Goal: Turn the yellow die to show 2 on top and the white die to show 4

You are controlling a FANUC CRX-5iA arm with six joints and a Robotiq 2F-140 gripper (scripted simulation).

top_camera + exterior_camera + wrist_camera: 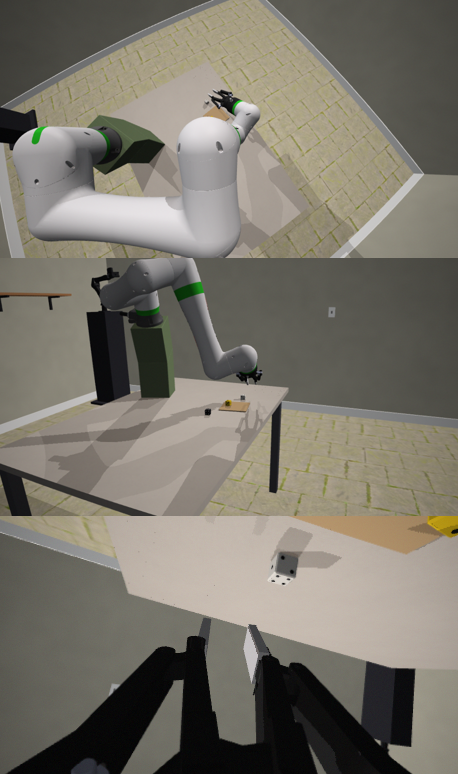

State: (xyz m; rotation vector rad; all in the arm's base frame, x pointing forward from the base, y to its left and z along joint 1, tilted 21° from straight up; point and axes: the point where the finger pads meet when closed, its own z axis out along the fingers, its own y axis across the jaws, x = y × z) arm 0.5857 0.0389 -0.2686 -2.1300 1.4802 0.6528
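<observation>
Now: hand 110 mm above the white die, 60 mm past it and 30 mm to the right of it. Also, from my hand: tan mat 120 mm below, 110 mm to the right, 50 mm behind; black die 260 mm to the right, 140 mm behind, 110 mm below; yellow die 110 mm to the right, 100 mm below, 90 mm behind.
</observation>
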